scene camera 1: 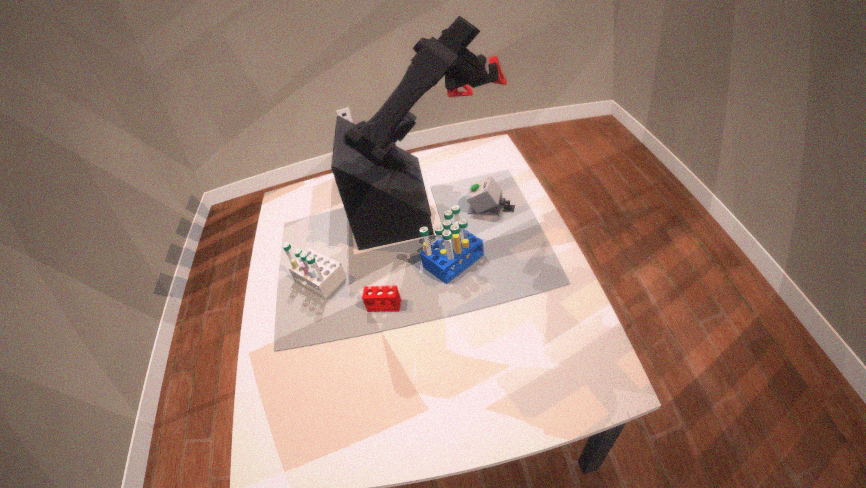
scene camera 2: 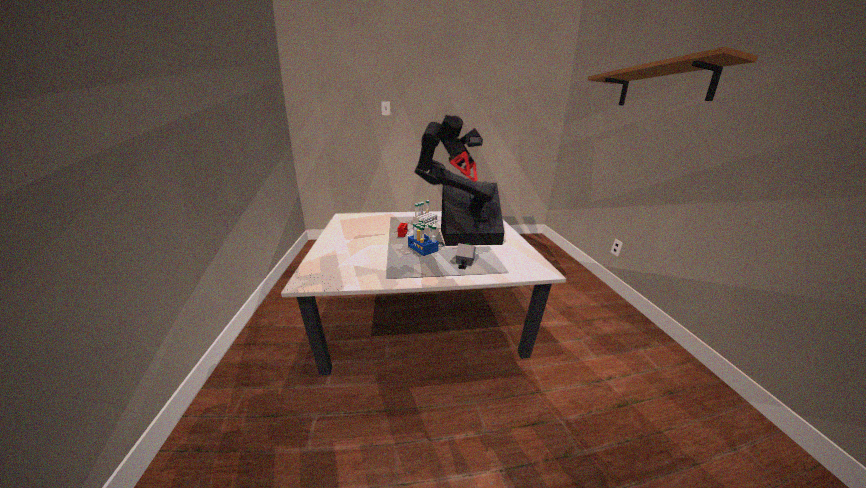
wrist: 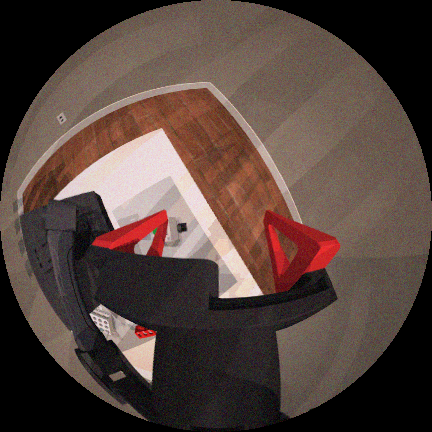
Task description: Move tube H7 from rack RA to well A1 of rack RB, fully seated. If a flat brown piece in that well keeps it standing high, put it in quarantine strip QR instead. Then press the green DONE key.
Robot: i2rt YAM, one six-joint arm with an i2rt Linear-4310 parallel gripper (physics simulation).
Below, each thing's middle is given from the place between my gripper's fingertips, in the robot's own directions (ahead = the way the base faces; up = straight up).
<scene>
The grey device with green button (scene camera 1: 485,196) lies 10 mm behind my hand, 30 mm to the right of it and 330 mm below it.
</scene>
